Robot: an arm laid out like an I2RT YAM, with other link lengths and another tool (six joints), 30 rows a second.
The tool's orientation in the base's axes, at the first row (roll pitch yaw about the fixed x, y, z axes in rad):
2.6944 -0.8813 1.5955
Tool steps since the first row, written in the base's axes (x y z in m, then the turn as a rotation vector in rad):
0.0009 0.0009 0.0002 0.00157 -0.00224 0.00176
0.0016 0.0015 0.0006 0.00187 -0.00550 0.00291
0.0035 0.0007 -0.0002 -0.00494 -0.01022 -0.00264
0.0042 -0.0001 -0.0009 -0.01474 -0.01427 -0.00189
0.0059 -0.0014 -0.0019 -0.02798 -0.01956 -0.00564
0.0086 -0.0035 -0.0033 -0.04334 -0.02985 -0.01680
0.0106 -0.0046 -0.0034 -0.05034 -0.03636 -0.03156
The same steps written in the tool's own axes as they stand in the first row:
0.0007 0.0006 0.0009 -0.00009 0.00261 -0.00194
0.0014 0.0012 0.0014 -0.00128 0.00421 -0.00478
0.0002 0.0029 0.0021 -0.00846 -0.00204 -0.00775
-0.0008 0.0036 0.0022 -0.01030 -0.00949 -0.01511
-0.0024 0.0053 0.0026 -0.01635 -0.02091 -0.02219
-0.0049 0.0080 0.0030 -0.03126 -0.03475 -0.02943
-0.0057 0.0101 0.0031 -0.04668 -0.04315 -0.02847

